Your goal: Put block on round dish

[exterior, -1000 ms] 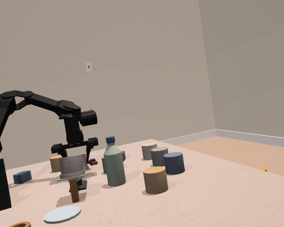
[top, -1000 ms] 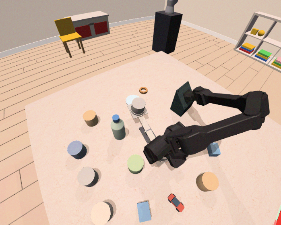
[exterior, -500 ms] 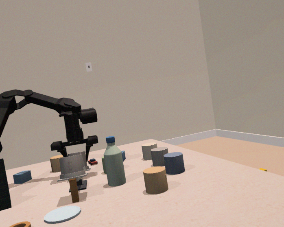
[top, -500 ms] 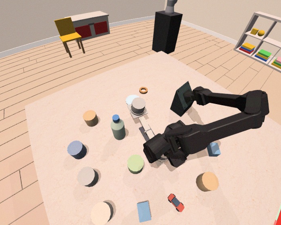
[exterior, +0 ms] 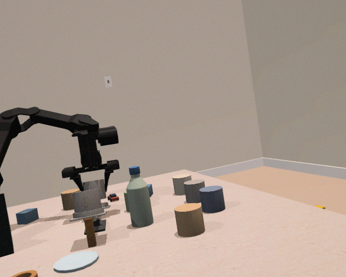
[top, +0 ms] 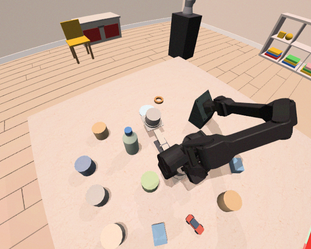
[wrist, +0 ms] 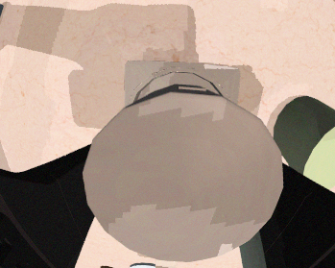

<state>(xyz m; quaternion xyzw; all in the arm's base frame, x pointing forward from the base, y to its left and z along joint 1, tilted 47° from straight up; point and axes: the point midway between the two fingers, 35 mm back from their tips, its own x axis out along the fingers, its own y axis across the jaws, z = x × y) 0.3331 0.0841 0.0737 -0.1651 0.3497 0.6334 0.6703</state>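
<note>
The pale block is 30 mm below my gripper tip. Round my gripper tip: balance 130 mm to the right, 40 mm below, 30 mm behind; green cylinder 110 mm ahead, 60 mm to the right, 40 mm below; red toy car 180 mm to the left, 100 mm ahead, 60 mm below.
</note>
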